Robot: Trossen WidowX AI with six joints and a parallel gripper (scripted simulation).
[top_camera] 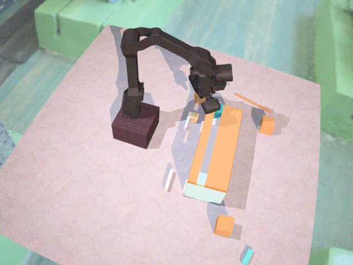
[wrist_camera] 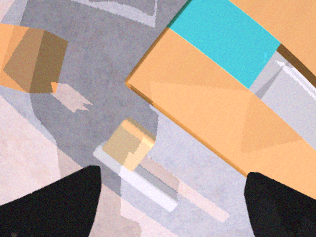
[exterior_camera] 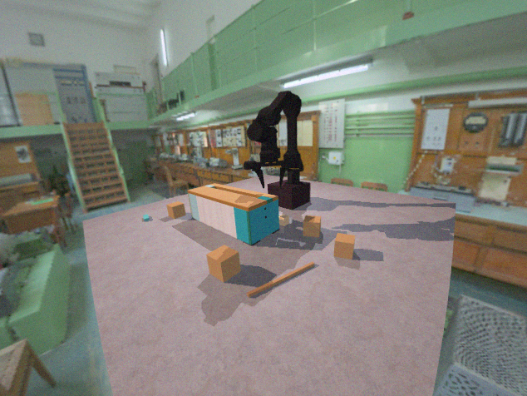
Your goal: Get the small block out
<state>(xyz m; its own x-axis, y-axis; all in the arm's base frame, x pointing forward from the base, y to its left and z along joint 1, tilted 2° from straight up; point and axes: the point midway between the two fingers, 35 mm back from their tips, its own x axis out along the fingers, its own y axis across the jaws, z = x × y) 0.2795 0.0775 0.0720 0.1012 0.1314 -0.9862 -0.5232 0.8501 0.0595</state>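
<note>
Now: gripper tip 130 mm above the pale orange block, 30 mm past it and 20 mm to the right of it. Round my gripper tip: thin orange stick: 230 mm ahead, 210 mm to the left, 150 mm below; teal piece: 530 mm to the right, 280 mm ahead, 140 mm below; long box: 150 mm to the right, 90 mm below, 40 mm ahead.
</note>
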